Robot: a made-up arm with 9 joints. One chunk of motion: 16 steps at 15 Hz.
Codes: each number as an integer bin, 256 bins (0 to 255) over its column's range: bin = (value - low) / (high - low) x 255, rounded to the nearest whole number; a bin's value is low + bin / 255 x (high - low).
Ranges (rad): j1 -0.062..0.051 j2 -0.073..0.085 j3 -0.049..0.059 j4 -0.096..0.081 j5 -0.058..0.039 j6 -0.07..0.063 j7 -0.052..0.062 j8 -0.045..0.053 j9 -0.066..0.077
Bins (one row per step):
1: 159 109 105 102 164 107 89 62 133
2: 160 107 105 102 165 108 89 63 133
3: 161 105 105 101 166 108 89 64 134
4: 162 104 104 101 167 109 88 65 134
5: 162 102 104 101 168 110 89 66 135
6: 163 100 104 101 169 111 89 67 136
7: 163 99 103 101 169 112 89 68 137
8: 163 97 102 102 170 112 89 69 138
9: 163 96 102 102 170 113 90 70 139
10: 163 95 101 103 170 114 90 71 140
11: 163 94 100 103 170 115 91 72 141
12: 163 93 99 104 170 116 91 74 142
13: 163 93 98 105 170 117 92 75 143
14: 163 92 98 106 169 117 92 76 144
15: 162 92 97 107 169 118 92 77 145
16: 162 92 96 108 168 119 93 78 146
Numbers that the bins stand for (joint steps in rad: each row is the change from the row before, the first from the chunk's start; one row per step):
1: 0.00846 -0.00546 -0.00453 -0.02520 0.00438 -0.01419 -0.01221 -0.02117 0.00858
2: 0.00890 -0.00670 -0.00453 -0.02520 0.00476 -0.01367 -0.01221 -0.02079 0.00858
3: 0.00935 -0.00794 -0.00453 -0.02589 0.00515 -0.01367 -0.01221 -0.02040 0.00915
4: 0.00979 -0.00856 -0.00495 -0.02589 0.00553 -0.01315 -0.01266 -0.02002 0.00915
5: 0.00979 -0.00980 -0.00495 -0.02589 0.00591 -0.01263 -0.01221 -0.01964 0.00971
6: 0.01023 -0.01104 -0.00495 -0.02589 0.00629 -0.01211 -0.01221 -0.01925 0.01027
7: 0.01023 -0.01166 -0.00538 -0.02589 0.00629 -0.01158 -0.01221 -0.01887 0.01083
8: 0.01023 -0.01290 -0.00580 -0.02520 0.00667 -0.01158 -0.01221 -0.01848 0.01139
9: 0.01023 -0.01352 -0.00580 -0.02520 0.00667 -0.01106 -0.01176 -0.01810 0.01195
10: 0.01023 -0.01414 -0.00622 -0.02451 0.00667 -0.01054 -0.01176 -0.01771 0.01251
11: 0.01023 -0.01476 -0.00665 -0.02451 0.00667 -0.01002 -0.01132 -0.01733 0.01307
12: 0.01023 -0.01538 -0.00707 -0.02381 0.00667 -0.00950 -0.01132 -0.01656 0.01363
13: 0.01023 -0.01538 -0.00749 -0.02312 0.00667 -0.00898 -0.01087 -0.01618 0.01419
14: 0.01023 -0.01600 -0.00749 -0.02242 0.00629 -0.00898 -0.01087 -0.01579 0.01475
15: 0.00979 -0.01600 -0.00792 -0.02173 0.00629 -0.00845 -0.01087 -0.01541 0.01531
16: 0.00979 -0.01600 -0.00834 -0.02104 0.00591 -0.00793 -0.01042 -0.01502 0.01587

